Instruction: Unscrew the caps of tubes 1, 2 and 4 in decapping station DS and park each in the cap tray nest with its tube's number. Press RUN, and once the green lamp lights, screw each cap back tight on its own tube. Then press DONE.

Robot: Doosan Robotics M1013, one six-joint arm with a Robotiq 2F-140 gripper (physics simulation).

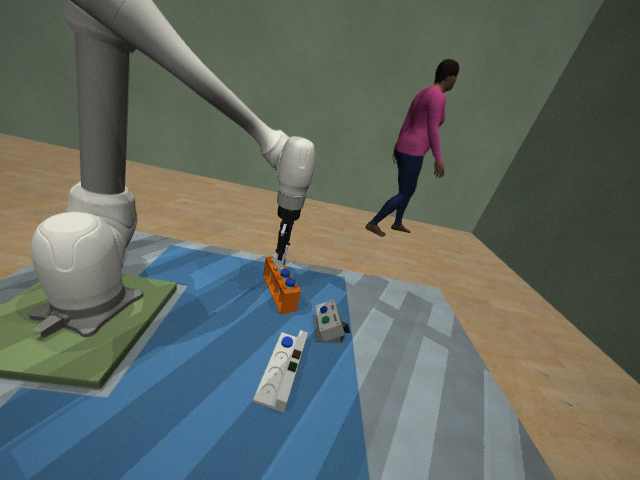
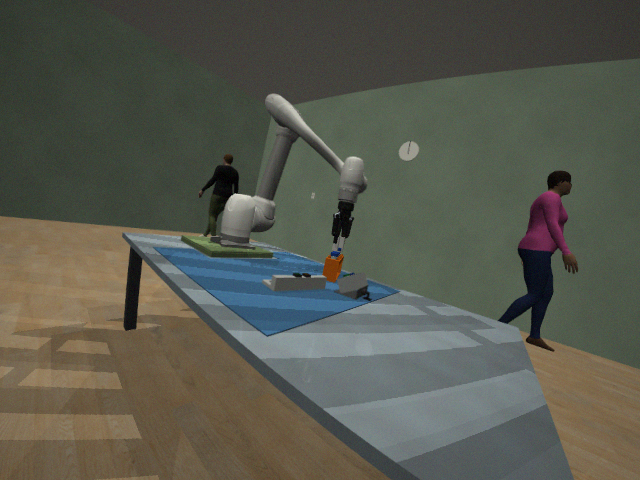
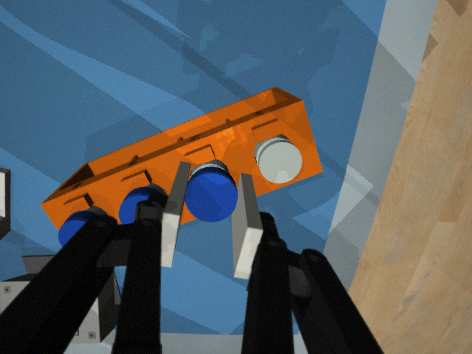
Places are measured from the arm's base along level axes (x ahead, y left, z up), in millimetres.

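Pixels of known places: gripper, fingertip midpoint: [image 1: 280, 263] [image 2: 337, 251] [image 3: 212, 187]; arm's base, origin of the base link: [image 1: 92, 304] [image 2: 233, 244].
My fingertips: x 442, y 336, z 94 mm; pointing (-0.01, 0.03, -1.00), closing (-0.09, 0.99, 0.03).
Ahead of a thing's pixels: the offset from my fingertips to its middle.
The orange decapping station @(dx +18, dy -21, dz -68 mm) [image 1: 284, 296] [image 2: 332, 269] [image 3: 164, 151] stands on the blue mat and holds four tubes in a row. My gripper [image 1: 282, 260] [image 2: 337, 251] [image 3: 212, 187] hangs straight down over it and is shut on the blue cap @(dx +1, dy +0, dz +9 mm) [image 3: 211, 194] of the second tube; the grey threaded neck shows just under the cap. The end tube [image 3: 279, 159] beside it is bare and grey on top. Two more blue caps @(dx +35, dy -41, dz -6 mm) [image 3: 134, 207] @(dx +67, dy -82, dz -6 mm) [image 1: 290, 282] sit on the other tubes. The white cap tray @(dx +137, dy -316, dz -93 mm) [image 1: 270, 381] [image 2: 294, 283] holds one blue cap @(dx +124, dy -238, dz -107 mm) [image 1: 287, 341] in its far nest.
A grey button box @(dx +233, dy -121, dz -78 mm) [image 1: 330, 329] [image 2: 352, 285] with a blue and a green button stands beside the station. The arm's base stands on a green plate [image 1: 109, 348] [image 2: 223, 250]. A woman in pink [image 1: 420, 143] [image 2: 539, 252] and a man in black [image 2: 220, 190] walk on the floor.
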